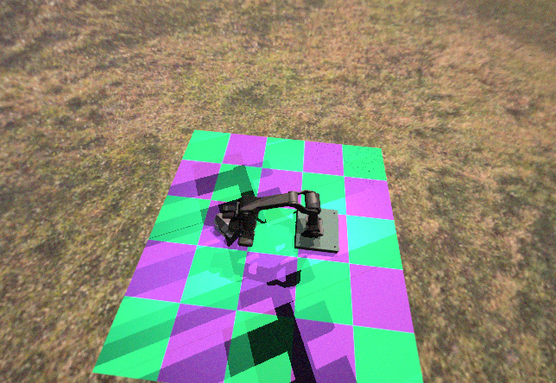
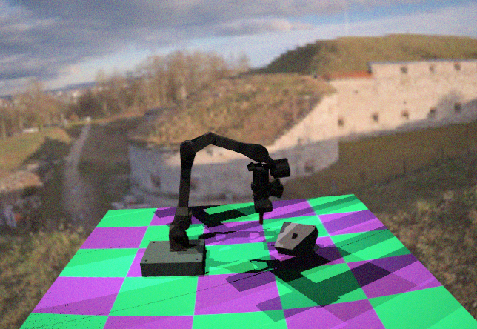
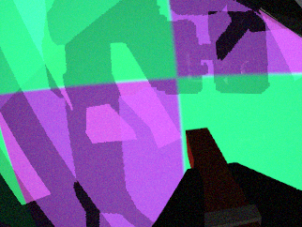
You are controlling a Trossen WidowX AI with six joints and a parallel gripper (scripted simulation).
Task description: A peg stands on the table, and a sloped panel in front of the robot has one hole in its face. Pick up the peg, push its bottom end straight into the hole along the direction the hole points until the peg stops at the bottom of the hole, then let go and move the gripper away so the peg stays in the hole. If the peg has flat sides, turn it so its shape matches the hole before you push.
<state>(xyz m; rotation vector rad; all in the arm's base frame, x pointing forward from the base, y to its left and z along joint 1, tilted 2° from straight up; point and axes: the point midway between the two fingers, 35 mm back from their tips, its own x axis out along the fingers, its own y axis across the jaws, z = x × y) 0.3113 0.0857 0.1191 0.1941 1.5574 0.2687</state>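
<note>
Right now the grey sloped panel is 12 cm ahead of my gripper tip, 8 cm to the right of it and 8 cm below it. Round my gripper tip: red peg (2 cm above).
</note>
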